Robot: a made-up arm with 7 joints.
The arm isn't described. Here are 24 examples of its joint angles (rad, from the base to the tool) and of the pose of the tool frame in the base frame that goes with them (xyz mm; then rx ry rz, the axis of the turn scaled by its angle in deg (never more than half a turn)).
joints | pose
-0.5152 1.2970 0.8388 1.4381 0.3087 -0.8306 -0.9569 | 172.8 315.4 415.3 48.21 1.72 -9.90
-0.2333 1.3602 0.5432 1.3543 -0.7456 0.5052 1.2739 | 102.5 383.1 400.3 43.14 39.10 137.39
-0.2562 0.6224 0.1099 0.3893 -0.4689 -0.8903 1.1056 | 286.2 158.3 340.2 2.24 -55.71 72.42
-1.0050 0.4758 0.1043 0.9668 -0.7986 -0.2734 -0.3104 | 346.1 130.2 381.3 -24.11 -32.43 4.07
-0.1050 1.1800 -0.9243 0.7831 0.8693 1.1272 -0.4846 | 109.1 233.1 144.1 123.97 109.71 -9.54
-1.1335 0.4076 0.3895 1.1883 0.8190 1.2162 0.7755 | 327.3 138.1 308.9 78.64 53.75 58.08
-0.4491 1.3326 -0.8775 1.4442 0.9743 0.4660 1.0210 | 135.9 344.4 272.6 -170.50 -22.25 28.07
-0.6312 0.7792 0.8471 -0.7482 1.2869 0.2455 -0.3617 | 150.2 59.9 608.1 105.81 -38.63 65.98
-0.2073 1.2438 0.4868 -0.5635 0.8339 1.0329 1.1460 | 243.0 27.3 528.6 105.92 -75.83 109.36
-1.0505 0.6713 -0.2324 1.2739 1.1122 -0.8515 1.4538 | 320.3 66.9 294.2 66.83 -76.90 12.83
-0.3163 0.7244 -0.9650 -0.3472 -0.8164 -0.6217 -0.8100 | 183.6 -114.9 322.9 -42.01 -35.34 -90.55
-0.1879 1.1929 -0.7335 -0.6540 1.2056 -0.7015 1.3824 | 109.0 -102.1 270.0 15.34 -111.22 -42.14
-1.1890 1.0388 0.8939 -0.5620 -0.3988 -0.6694 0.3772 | -76.1 59.4 607.8 13.55 -172.44 23.89
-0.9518 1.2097 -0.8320 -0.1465 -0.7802 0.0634 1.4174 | 289.3 -44.2 414.2 30.66 -40.57 38.97
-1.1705 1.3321 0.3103 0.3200 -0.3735 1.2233 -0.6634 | 190.3 155.1 632.3 4.69 -4.10 4.54
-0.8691 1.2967 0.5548 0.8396 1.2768 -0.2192 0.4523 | 258.5 258.2 529.2 122.83 -19.41 46.11
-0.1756 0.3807 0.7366 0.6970 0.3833 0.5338 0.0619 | 210.1 255.4 192.5 27.09 52.44 44.31
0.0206 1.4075 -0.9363 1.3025 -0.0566 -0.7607 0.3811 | 91.3 305.5 215.3 88.60 39.39 -31.62
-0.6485 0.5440 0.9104 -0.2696 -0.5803 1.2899 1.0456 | 192.0 224.5 513.0 -0.53 6.71 78.56
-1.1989 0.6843 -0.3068 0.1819 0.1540 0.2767 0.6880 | 287.2 -54.1 538.7 44.89 -61.51 29.13
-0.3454 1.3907 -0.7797 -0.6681 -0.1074 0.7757 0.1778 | 199.7 -71.9 277.6 70.02 9.17 -38.59
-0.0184 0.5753 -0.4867 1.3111 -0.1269 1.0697 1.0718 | 39.4 203.1 89.2 119.78 99.53 18.00
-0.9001 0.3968 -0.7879 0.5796 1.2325 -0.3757 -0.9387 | 244.3 -119.3 227.0 106.83 11.79 -108.10
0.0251 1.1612 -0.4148 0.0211 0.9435 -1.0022 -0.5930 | 169.5 40.1 177.9 68.44 -1.58 -132.85
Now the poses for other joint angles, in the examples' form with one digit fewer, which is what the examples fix.
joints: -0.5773 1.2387 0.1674 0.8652 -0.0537 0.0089 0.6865
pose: 287 264 446 70.0 -18.0 65.4
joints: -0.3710 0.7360 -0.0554 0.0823 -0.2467 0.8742 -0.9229
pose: 314 58 332 -2.9 38.1 -38.7
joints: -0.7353 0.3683 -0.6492 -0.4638 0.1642 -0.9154 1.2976
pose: 128 -118 489 -56.4 -92.7 8.4
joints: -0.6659 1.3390 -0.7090 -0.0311 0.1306 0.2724 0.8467
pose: 301 1 328 88.8 -43.4 7.0
